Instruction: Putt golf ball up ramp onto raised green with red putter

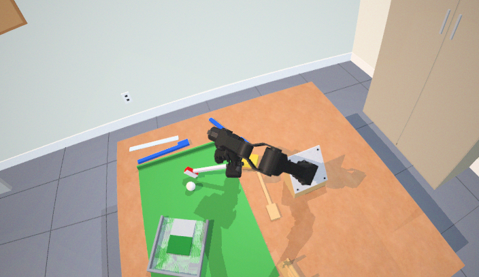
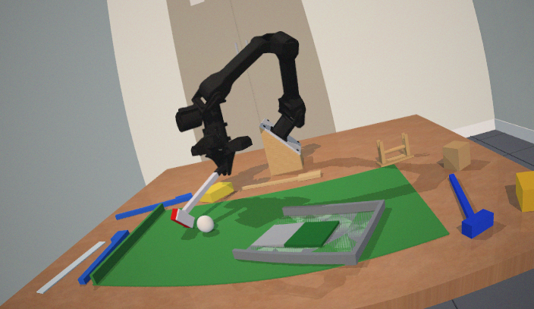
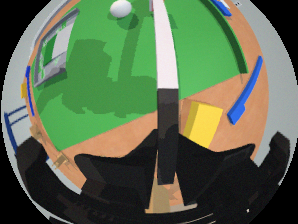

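My gripper tip is 7 cm past the yellow block, 7 cm to the left of it and 6 cm above it. From my gripper tip the other things lie so: white golf ball (23 cm ahead, 4 cm to the right, 5 cm below); then green mat (25 cm ahead, 10 cm to the left, 8 cm below); then red putter (11 cm ahead, 5 cm to the right).
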